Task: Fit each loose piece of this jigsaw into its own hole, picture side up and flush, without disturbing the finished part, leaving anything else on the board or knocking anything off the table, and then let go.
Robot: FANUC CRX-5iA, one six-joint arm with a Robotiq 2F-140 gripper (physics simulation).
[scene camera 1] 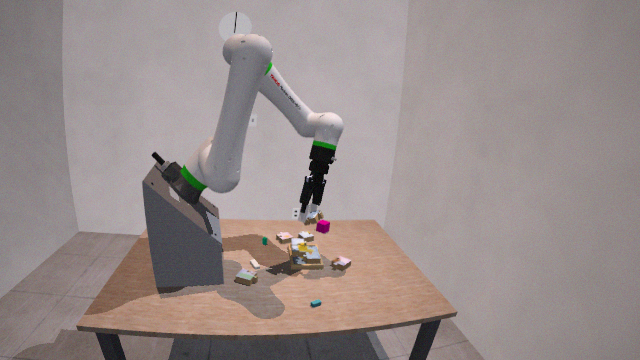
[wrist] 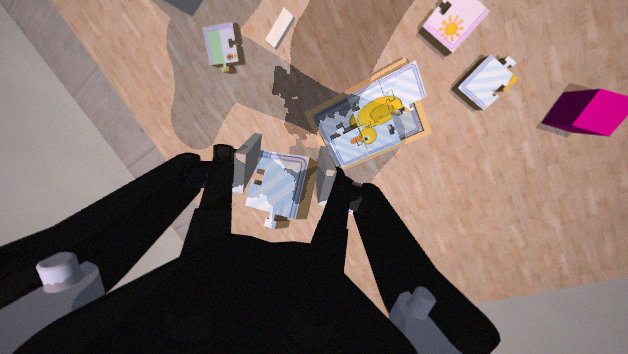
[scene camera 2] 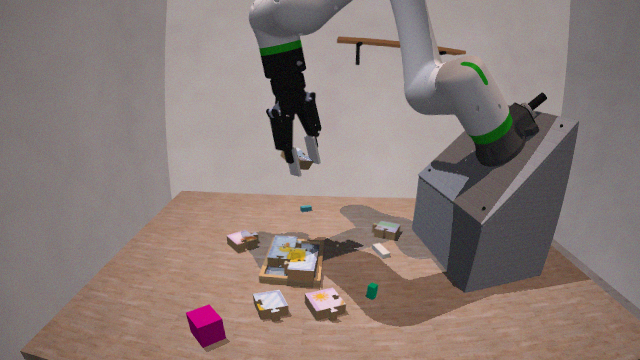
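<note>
My gripper (scene camera 1: 308, 212) (scene camera 2: 304, 161) (wrist: 289, 153) is shut on a blue-striped corner piece (scene camera 1: 315, 217) (wrist: 277, 185), picture side up, high above the table. The wooden board (scene camera 1: 306, 267) (scene camera 2: 268, 281) (wrist: 426, 131) holds the joined duck picture (scene camera 2: 295, 255) (wrist: 382, 109). Its blue pieces stand above the rim; one reaches over it. Two openings show at opposite corners, one shadowed. Loose on the table lie a striped piece with yellow (scene camera 2: 270, 301) (wrist: 485, 82), a pink sun piece (scene camera 2: 325, 300) (wrist: 462, 22), a green-and-pink piece (scene camera 1: 246, 276) (scene camera 2: 386, 229) (wrist: 216, 45) and a pink-and-brown piece (scene camera 1: 341, 262) (scene camera 2: 241, 241).
A magenta cube (scene camera 1: 323, 226) (scene camera 2: 206, 326) (wrist: 600, 112) stands beyond the striped loose piece. A green block (scene camera 1: 265, 241) (scene camera 2: 372, 291), a white block (scene camera 1: 254, 263) (scene camera 2: 381, 250) (wrist: 280, 28) and a teal block (scene camera 1: 316, 303) (scene camera 2: 306, 208) lie around the board. The robot's grey pedestal (scene camera 1: 185, 240) (scene camera 2: 510, 240) stands at one side.
</note>
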